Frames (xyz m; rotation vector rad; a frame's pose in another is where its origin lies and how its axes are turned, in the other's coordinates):
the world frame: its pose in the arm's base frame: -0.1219 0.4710 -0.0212 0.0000 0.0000 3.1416
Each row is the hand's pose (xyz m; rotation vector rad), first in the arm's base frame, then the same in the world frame.
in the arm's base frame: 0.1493 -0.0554 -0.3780 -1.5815 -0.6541 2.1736
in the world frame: -0.2712 0.5264 -0.3568 -0.5035 1.2173 -0.4041
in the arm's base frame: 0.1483 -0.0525 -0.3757 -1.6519 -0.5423 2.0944
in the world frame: -0.2702 0.5235 -0.3545 -0.4254 1.2959 -0.4547
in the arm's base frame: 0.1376 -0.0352 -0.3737 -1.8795 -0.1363 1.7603
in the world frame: -0.2595 0.5062 -0.3525 -0.1151 1.5870 -0.6295
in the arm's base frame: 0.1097 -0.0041 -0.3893 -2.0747 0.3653 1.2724
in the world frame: -0.2316 0.4751 -0.3681 0.3403 1.9325 -0.8116
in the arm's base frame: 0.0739 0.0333 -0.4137 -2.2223 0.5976 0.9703
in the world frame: -0.1958 0.4377 -0.3925 0.5828 2.1671 -0.8127
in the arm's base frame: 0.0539 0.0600 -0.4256 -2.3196 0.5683 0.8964
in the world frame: -0.1758 0.4110 -0.4044 0.5558 2.2685 -0.7590
